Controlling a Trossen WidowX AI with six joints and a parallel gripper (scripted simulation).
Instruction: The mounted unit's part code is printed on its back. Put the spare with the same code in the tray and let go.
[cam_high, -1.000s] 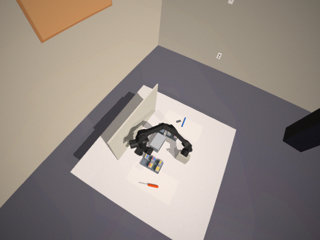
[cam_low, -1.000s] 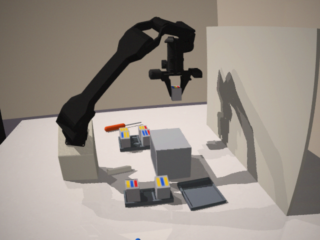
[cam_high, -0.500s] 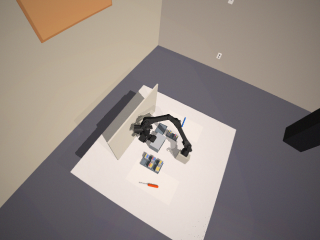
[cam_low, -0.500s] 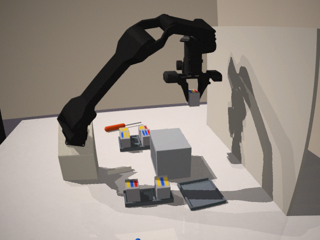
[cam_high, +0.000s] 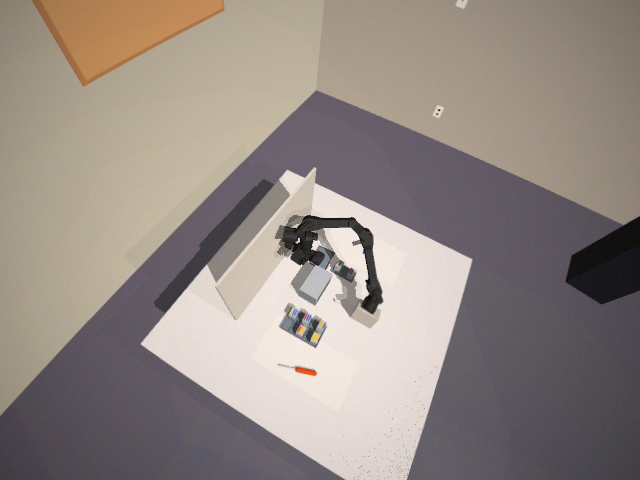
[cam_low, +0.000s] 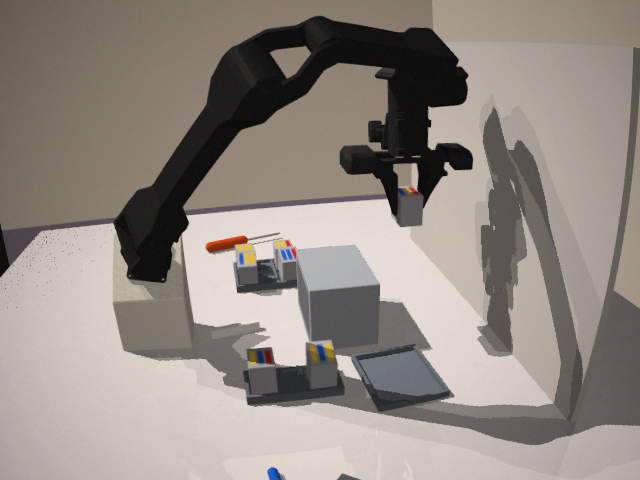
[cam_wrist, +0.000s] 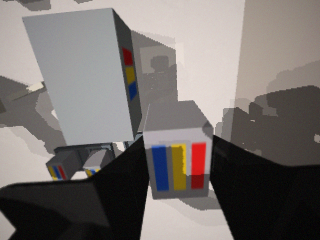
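Right now my gripper tip is 3 cm past the dark grey tray, 15 cm to the left of it and 18 cm above it. Also, from my gripper tip: grey box: 11 cm behind, 3 cm to the left, 13 cm below; then beige panel: 14 cm ahead, 5 cm to the left, 4 cm above; then grey spare block: 2 cm above.
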